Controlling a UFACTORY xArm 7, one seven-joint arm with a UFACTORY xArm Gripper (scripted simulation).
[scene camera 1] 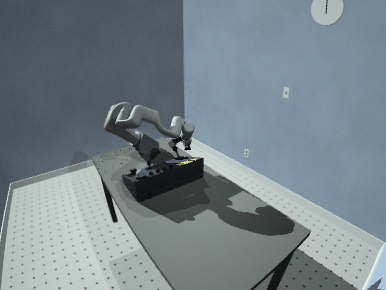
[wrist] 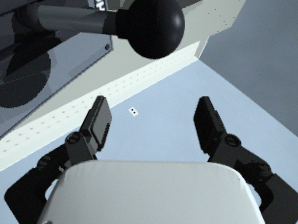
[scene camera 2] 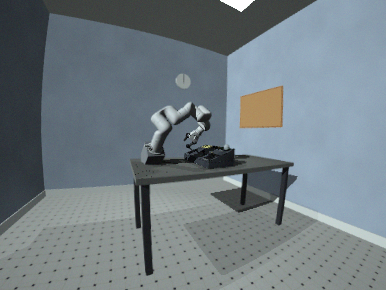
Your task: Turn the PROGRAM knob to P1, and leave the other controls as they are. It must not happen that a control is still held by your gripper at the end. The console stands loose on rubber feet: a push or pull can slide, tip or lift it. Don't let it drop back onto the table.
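I can see my gripper (wrist: 152, 107). There is a dark console (scene camera 1: 176, 172) too, and I see the dark console (wrist: 37, 82) from my wrist as well, while scene camera 2 also shows me the dark console (scene camera 2: 213, 157).
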